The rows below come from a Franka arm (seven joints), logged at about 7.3 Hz.
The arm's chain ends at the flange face. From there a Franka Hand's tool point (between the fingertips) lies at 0.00 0.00 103.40 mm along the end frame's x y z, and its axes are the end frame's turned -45 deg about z.
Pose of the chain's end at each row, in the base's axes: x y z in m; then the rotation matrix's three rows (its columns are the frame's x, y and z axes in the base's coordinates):
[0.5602, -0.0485, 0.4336], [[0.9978, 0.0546, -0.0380], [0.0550, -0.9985, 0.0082], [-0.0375, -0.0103, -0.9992]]
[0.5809, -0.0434, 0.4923], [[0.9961, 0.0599, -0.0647], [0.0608, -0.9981, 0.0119], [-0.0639, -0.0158, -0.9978]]
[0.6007, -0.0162, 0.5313], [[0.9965, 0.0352, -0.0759], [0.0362, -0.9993, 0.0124], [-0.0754, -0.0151, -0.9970]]
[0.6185, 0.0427, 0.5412], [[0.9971, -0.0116, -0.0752], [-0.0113, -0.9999, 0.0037], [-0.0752, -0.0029, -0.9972]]
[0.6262, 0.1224, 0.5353], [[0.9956, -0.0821, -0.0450], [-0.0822, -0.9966, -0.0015], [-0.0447, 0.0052, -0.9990]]
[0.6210, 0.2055, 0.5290], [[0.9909, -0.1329, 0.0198], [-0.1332, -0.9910, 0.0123], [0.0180, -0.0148, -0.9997]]
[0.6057, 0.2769, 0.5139], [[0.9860, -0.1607, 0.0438], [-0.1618, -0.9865, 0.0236], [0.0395, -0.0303, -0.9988]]
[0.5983, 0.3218, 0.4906], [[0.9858, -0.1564, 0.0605], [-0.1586, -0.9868, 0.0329], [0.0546, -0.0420, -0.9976]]
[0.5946, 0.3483, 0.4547], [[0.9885, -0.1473, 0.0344], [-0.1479, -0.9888, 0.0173], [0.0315, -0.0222, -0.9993]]
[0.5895, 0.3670, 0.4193], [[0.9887, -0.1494, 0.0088], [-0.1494, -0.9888, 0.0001], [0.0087, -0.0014, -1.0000]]
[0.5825, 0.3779, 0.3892], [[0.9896, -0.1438, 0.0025], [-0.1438, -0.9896, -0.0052], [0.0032, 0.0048, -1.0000]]
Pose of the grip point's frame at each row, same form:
[0.5563, -0.0477, 0.3303], [[0.6669, 0.7442, -0.0380], [0.7449, -0.6672, 0.0082], [-0.0192, -0.0338, -0.9992]]
[0.5742, -0.0422, 0.3891], [[0.6620, 0.7467, -0.0647], [0.7488, -0.6628, 0.0119], [-0.0340, -0.0564, -0.9978]]
[0.5929, -0.0149, 0.4282], [[0.6797, 0.7295, -0.0759], [0.7322, -0.6810, 0.0124], [-0.0426, -0.0640, -0.9970]]
[0.6107, 0.0431, 0.4381], [[0.7133, 0.6969, -0.0752], [0.6990, -0.7150, 0.0037], [-0.0511, -0.0552, -0.9972]]
[0.6215, 0.1222, 0.4320], [[0.7620, 0.6459, -0.0450], [0.6466, -0.7628, -0.0015], [-0.0353, -0.0279, -0.9990]]
[0.6230, 0.2068, 0.4256], [[0.7946, 0.6067, 0.0198], [0.6066, -0.7949, 0.0123], [0.0232, 0.0023, -0.9997]]
[0.6102, 0.2793, 0.4106], [[0.8108, 0.5836, 0.0438], [0.5832, -0.8120, 0.0236], [0.0494, 0.0065, -0.9988]]
[0.6046, 0.3252, 0.3874], [[0.8077, 0.5865, 0.0605], [0.5856, -0.8099, 0.0329], [0.0683, 0.0089, -0.9976]]
[0.5982, 0.3501, 0.3514], [[0.8031, 0.5948, 0.0344], [0.5946, -0.8038, 0.0173], [0.0380, 0.0066, -0.9993]]
[0.5904, 0.3670, 0.3159], [[0.8048, 0.5935, 0.0088], [0.5935, -0.8048, 0.0001], [0.0071, 0.0052, -1.0000]]
[0.5828, 0.3774, 0.2858], [[0.8014, 0.5981, 0.0025], [0.5981, -0.8014, -0.0052], [-0.0011, 0.0057, -1.0000]]

